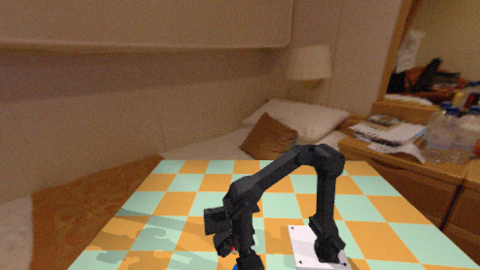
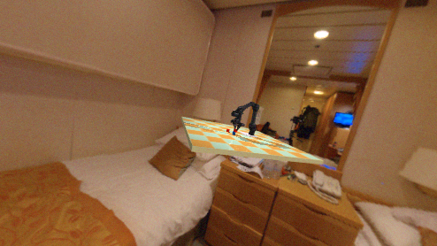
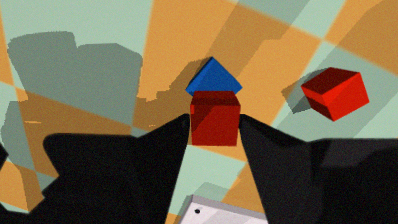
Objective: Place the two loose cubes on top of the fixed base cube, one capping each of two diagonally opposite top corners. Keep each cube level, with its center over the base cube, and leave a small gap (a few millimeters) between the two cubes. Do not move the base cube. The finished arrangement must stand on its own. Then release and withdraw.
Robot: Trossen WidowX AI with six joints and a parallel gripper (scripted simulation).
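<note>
My gripper tip is now 40 mm above the blue cube, 20 mm short of it and 10 mm to the right of it.
</note>
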